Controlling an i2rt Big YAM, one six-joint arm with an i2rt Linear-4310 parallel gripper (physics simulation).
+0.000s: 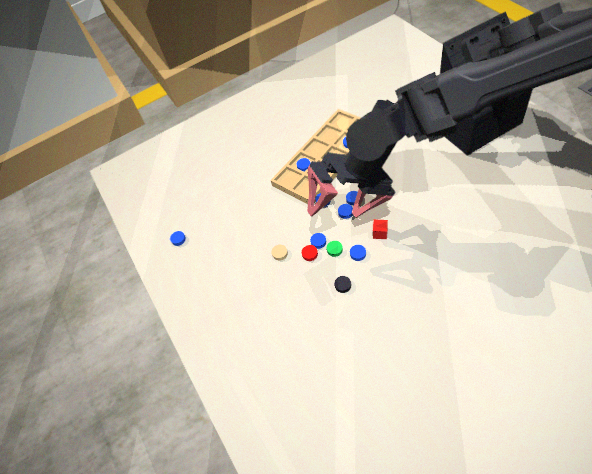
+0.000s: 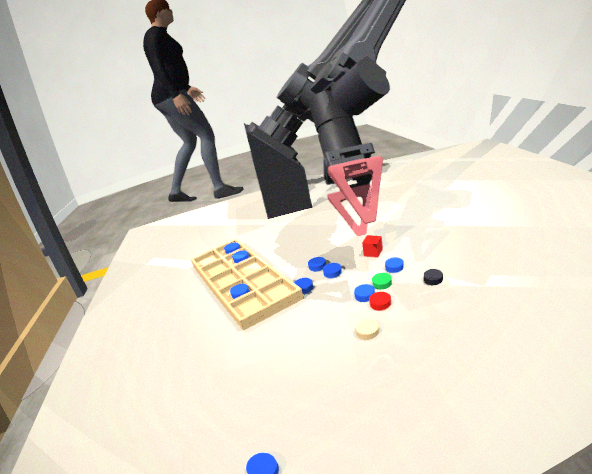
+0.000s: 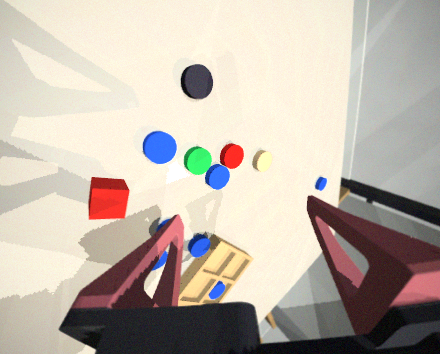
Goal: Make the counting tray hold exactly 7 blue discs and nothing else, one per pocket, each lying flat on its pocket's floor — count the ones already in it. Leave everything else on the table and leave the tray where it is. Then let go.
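Observation:
The wooden counting tray (image 1: 290, 192) (image 2: 272, 314) holds three blue discs, two in neighbouring pockets (image 2: 232, 247) (image 2: 240, 256) at the far end and one (image 1: 303, 164) (image 2: 239, 290) near the close end. One blue disc (image 2: 304, 285) (image 3: 199, 245) lies on the table against or close to the tray's corner. Two more (image 2: 317, 264) (image 2: 332, 270) lie close together beside it. Another blue disc (image 1: 318, 240) (image 2: 364, 292) (image 3: 217, 176) is beside the red and green discs; one (image 1: 358, 252) (image 2: 394, 265) (image 3: 159, 147) is past the green. My gripper (image 1: 333, 215) (image 2: 365, 227) (image 3: 242, 211) is open, empty, above the table.
A red cube (image 1: 380, 229) (image 2: 372, 246), green disc (image 1: 334, 248), red disc (image 1: 309, 252), tan disc (image 1: 279, 251) and black disc (image 1: 342, 284) lie on the table. A lone blue disc (image 1: 177, 238) (image 2: 262, 465) lies far off near the table's edge.

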